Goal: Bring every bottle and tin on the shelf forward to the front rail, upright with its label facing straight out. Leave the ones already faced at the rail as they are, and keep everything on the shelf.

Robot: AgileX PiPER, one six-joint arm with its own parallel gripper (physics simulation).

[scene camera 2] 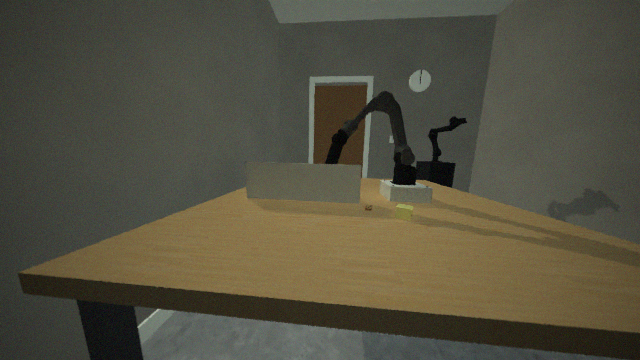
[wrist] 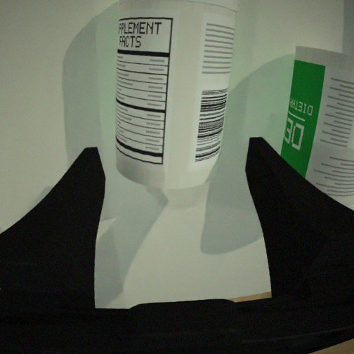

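Note:
In the wrist view a white bottle (wrist: 185, 95) shows a Supplement Facts panel and a barcode; its front label does not show. A second white container (wrist: 320, 120) with a green band stands at the right edge, partly cut off, its large lettering upside down in this view. My gripper (wrist: 174, 157) is open and empty, its fingertips apart on either side of the first bottle's lower part in the picture. The pale shelf (scene camera 2: 304, 182) (wrist: 180, 270) shows its outer panel in the scene view, which hides the fingertips and the shelf's contents. The front rail cannot be made out.
A yellow block (scene camera 2: 404, 212) and a small brown item (scene camera 2: 368, 207) lie on the wooden table (scene camera 2: 300, 260) right of the shelf in the scene view. The arm's white base (scene camera 2: 406, 192) stands behind them. Another dark arm (scene camera 2: 434, 142) stands in the background.

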